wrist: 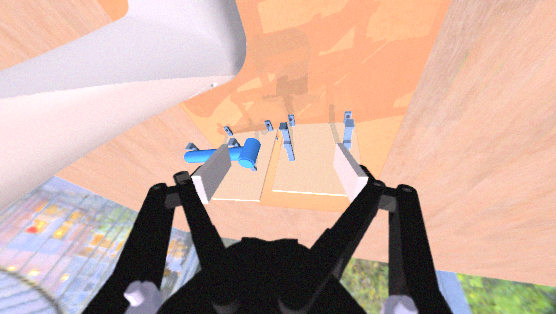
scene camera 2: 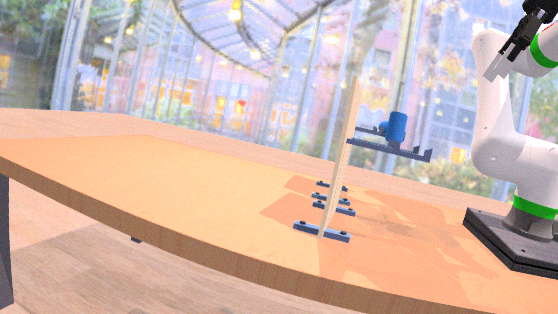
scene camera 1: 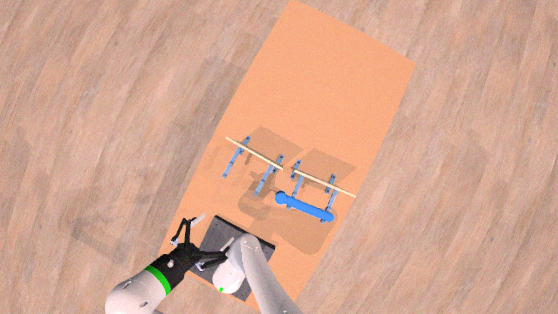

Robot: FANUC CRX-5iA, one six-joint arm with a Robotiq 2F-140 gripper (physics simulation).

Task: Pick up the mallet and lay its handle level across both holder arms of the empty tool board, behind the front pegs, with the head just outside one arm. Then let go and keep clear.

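Observation:
The blue mallet lies across the two holder arms of one tool board, with its head outside the arm nearest the other board. The empty tool board stands upright beside it. Its two holder arms carry nothing and point toward the robot's side. My gripper is wide open and empty. It is in the air on the robot's side of the boards, apart from the mallet and both boards.
The robot's dark base plate is on the orange table, on the side that the holder arms face. The boards stand on blue-grey feet with a narrow gap between them. The pale arm link crosses the upper left of the wrist view.

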